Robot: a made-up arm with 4 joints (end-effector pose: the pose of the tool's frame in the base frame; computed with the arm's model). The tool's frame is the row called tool. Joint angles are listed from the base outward.
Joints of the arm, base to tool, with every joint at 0 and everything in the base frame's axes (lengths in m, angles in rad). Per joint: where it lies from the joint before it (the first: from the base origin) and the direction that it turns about. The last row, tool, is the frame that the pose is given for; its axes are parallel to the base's.
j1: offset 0 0 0.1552 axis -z
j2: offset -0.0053 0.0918 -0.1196 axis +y
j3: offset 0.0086 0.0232 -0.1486 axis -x
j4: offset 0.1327 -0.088 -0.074 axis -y
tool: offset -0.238 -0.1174 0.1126
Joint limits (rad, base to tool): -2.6..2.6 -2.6..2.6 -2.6..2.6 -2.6..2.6
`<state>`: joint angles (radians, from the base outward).
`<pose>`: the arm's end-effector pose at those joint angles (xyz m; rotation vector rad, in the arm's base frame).
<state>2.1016 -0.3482 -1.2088 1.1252</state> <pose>0.1893 -0.2049 -0.3861 -0.6398 -2.1412 -1.8623</pose>
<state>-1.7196 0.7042 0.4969 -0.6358</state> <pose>-0.0192 0.0623 0.0920 -1.4978 0.5019 1.4120</pose>
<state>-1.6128 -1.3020 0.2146 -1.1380</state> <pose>0.0472 -0.0424 0.1954 0.0726 -0.1807 1.4065</pose>
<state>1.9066 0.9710 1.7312 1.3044</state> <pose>-0.1351 -0.0149 0.1156 -0.5579 0.4056 -0.2474</pose>
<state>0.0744 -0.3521 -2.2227 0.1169</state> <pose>0.0200 0.2308 -0.3002 2.2048 -0.3387 0.2217</pose>
